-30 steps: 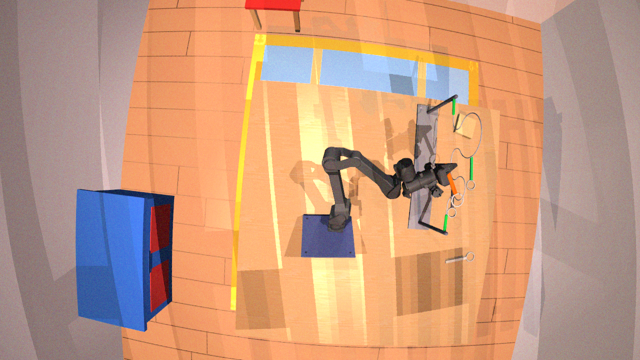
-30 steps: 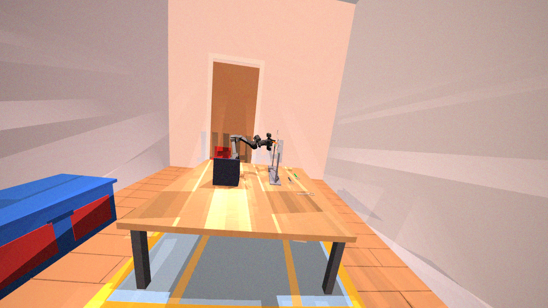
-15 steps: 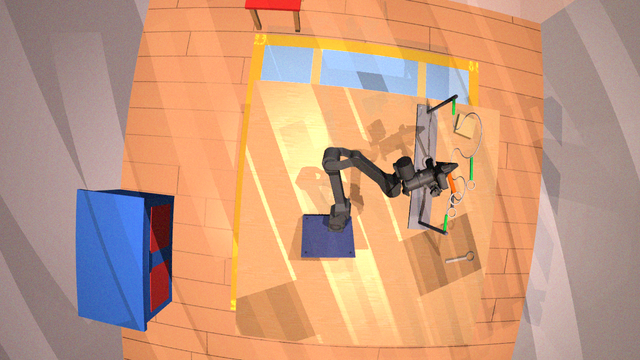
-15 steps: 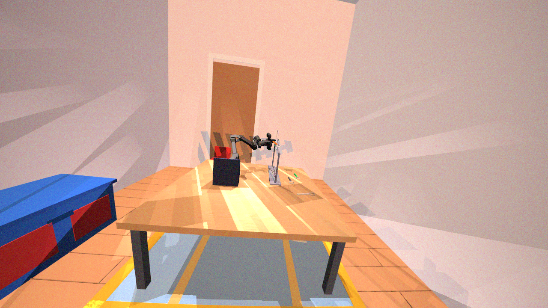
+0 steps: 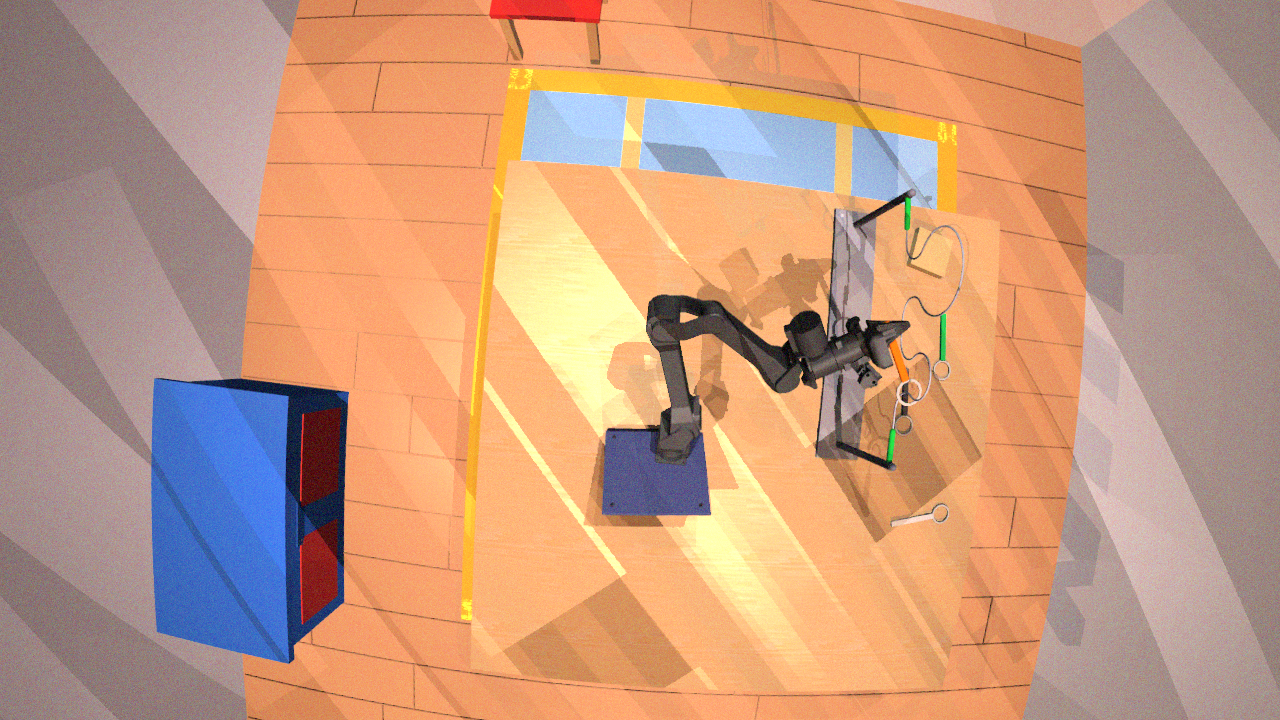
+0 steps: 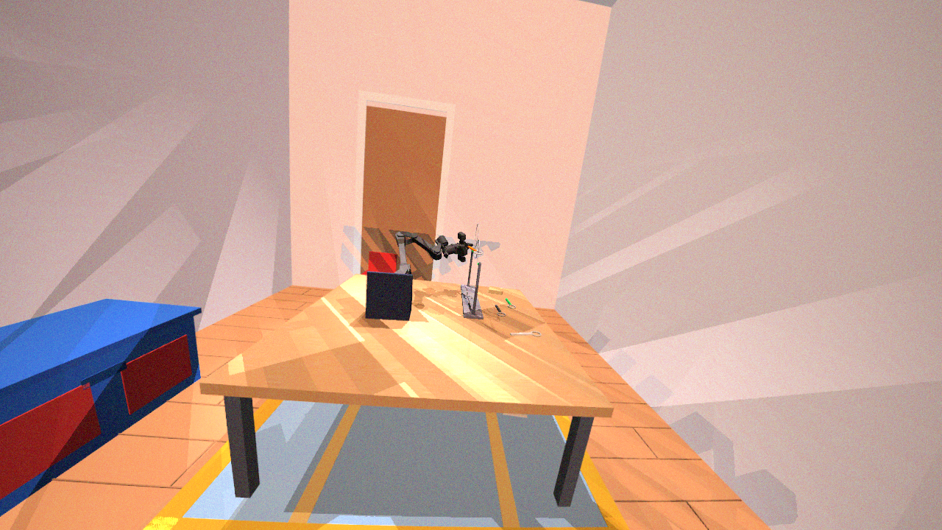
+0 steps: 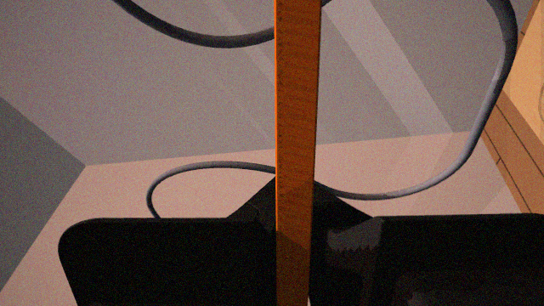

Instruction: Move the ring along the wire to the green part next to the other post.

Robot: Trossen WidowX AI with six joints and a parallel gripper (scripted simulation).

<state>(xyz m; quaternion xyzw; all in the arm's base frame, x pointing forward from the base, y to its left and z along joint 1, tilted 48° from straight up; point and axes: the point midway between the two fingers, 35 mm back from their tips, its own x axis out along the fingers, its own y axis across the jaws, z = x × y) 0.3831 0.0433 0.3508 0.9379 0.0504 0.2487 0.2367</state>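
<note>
Now: the orange-handled ring 90 mm to the right of my gripper tip and 20 mm below it. Also, from my gripper tip: tan block: 360 mm below, 230 mm to the left, 230 mm ahead; then dark-handled ring: 370 mm below, 200 mm ahead, 170 mm to the right; then green-handled ring: 370 mm below, 290 mm ahead, 20 mm to the right.
</note>
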